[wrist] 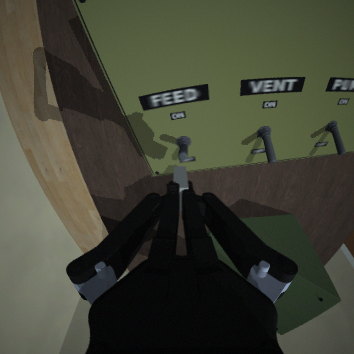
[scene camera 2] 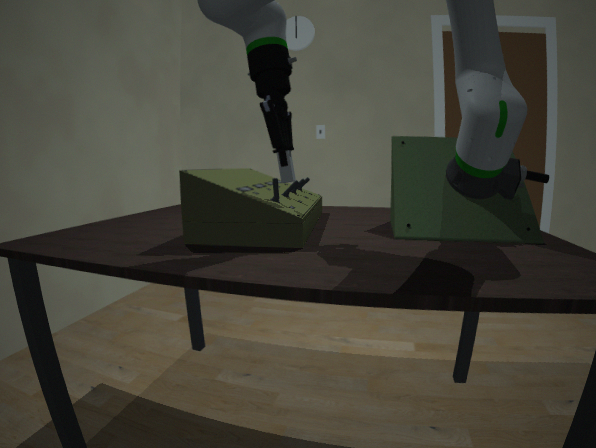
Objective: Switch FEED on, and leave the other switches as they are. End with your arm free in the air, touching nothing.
Labels:
my gripper: wrist; scene camera 2
same spot on my gripper: (scene camera 2: 279, 127) = (wrist: 144, 240)
same spot on olive switch box: (wrist: 216, 82) = (scene camera 2: 248, 186)

